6 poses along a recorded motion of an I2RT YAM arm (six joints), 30 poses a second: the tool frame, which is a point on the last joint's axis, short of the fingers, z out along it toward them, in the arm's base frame.
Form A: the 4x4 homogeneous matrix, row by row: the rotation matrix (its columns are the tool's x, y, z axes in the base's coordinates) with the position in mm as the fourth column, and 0 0 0 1 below. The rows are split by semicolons.
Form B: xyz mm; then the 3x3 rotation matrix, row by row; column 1 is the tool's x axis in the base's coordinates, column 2 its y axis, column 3 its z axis. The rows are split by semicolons. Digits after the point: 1 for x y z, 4 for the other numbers.
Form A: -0.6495 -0.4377 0.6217 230.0; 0.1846 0.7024 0.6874 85.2; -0.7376 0.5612 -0.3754 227.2; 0 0 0 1
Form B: 230.0 85.2 227.2; -0.6495 -0.4377 0.6217; 0.1846 0.7024 0.6874; -0.7376 0.5612 -0.3754
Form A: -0.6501 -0.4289 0.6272 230.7; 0.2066 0.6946 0.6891 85.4; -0.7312 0.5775 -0.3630 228.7; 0 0 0 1
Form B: 230.7 85.4 228.7; -0.6501 -0.4289 0.6272; 0.2066 0.6946 0.6891; -0.7312 0.5775 -0.3630
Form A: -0.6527 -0.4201 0.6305 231.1; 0.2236 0.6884 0.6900 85.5; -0.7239 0.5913 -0.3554 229.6; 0 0 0 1
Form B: 231.1 85.5 229.6; -0.6527 -0.4201 0.6305; 0.2236 0.6884 0.6900; -0.7239 0.5913 -0.3554
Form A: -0.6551 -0.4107 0.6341 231.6; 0.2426 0.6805 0.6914 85.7; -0.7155 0.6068 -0.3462 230.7; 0 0 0 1
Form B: 231.6 85.7 230.7; -0.6551 -0.4107 0.6341; 0.2426 0.6805 0.6914; -0.7155 0.6068 -0.3462
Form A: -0.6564 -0.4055 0.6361 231.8; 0.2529 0.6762 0.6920 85.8; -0.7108 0.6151 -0.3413 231.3; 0 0 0 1
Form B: 231.8 85.8 231.3; -0.6564 -0.4055 0.6361; 0.2529 0.6762 0.6920; -0.7108 0.6151 -0.3413
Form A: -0.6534 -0.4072 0.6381 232.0; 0.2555 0.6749 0.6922 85.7; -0.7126 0.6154 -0.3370 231.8; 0 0 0 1
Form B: 232.0 85.7 231.8; -0.6534 -0.4072 0.6381; 0.2555 0.6749 0.6922; -0.7126 0.6154 -0.3370
